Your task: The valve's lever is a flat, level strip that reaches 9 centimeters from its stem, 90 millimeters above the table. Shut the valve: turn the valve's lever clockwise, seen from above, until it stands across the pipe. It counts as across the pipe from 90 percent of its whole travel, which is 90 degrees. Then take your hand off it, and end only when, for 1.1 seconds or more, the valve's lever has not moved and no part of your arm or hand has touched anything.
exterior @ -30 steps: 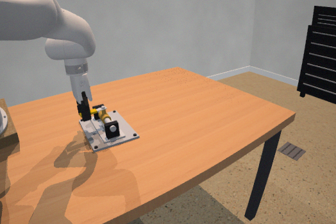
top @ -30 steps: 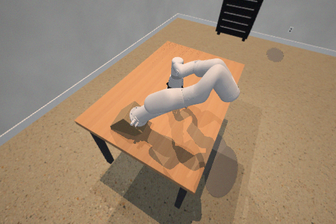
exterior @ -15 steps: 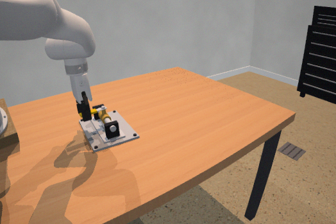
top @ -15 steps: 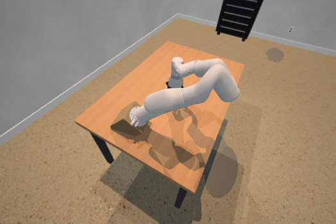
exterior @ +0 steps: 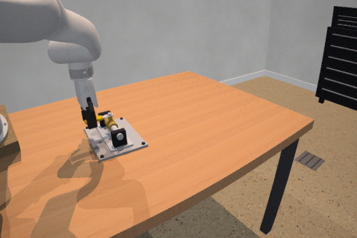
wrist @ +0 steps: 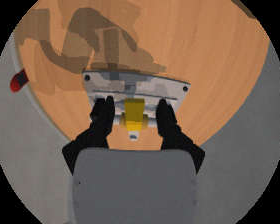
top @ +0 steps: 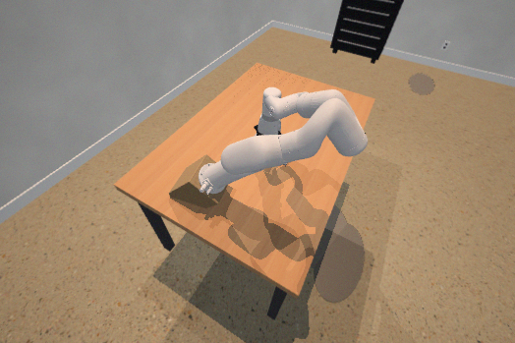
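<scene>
The plate lies 9 cm below my hand, 7 cm ahead of it and 1 cm to the right of it.
</scene>
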